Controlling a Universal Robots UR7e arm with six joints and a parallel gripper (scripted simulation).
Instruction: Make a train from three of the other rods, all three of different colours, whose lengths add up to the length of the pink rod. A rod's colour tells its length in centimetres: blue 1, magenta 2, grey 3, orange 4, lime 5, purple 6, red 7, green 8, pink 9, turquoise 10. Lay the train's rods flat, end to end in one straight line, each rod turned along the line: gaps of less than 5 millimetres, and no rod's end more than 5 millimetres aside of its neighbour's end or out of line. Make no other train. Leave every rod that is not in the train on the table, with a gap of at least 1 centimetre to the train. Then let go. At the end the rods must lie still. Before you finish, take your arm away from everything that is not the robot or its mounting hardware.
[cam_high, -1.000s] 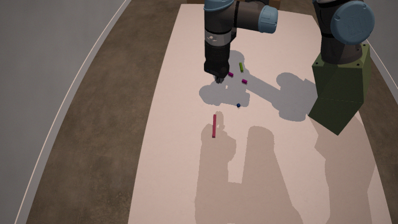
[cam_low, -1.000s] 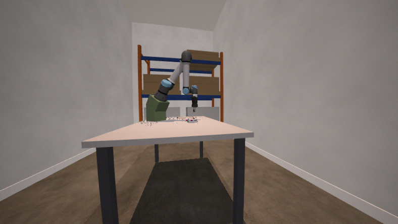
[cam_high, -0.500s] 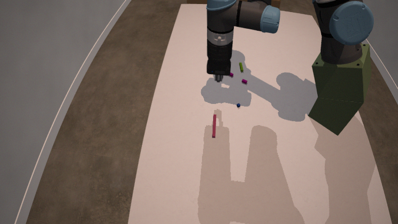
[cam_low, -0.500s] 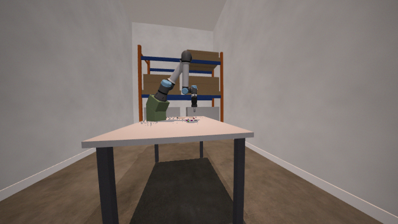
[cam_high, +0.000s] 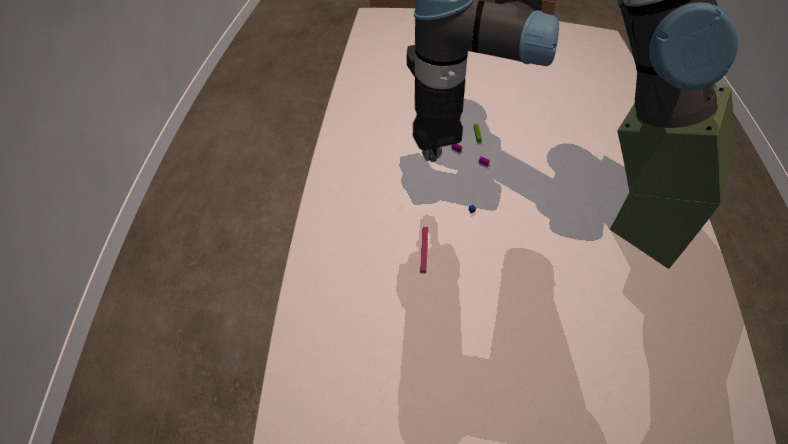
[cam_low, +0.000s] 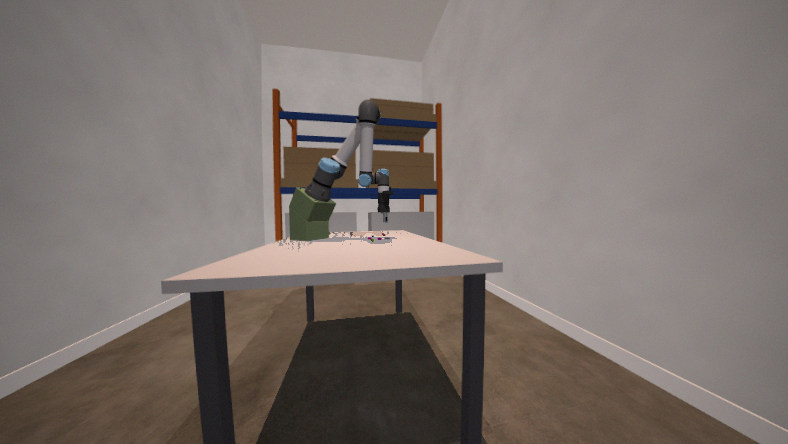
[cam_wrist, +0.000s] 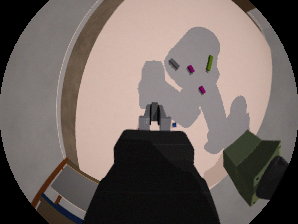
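Right now my hand is 80 mm past the blue rod, 40 mm to the right of it and 110 mm above it. Also, from my hand: lime rod: 100 mm behind, 180 mm to the right, 110 mm below; then pink rod: 140 mm to the left, 110 mm below; then magenta rod: 110 mm behind, 90 mm to the right, 110 mm below.
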